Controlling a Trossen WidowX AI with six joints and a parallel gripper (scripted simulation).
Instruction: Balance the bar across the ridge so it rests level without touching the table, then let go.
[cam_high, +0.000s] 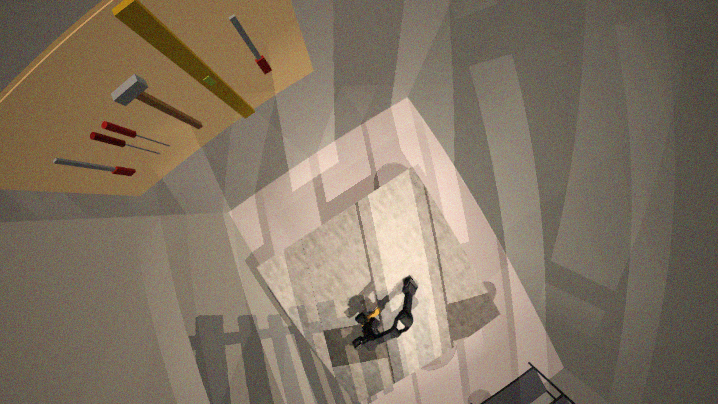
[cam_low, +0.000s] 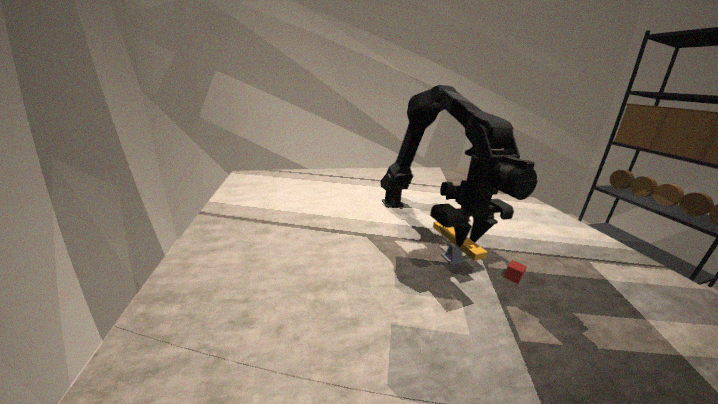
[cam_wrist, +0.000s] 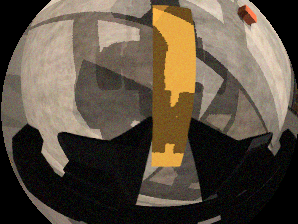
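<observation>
My gripper tip is 3 cm past the yellow bar.
</observation>
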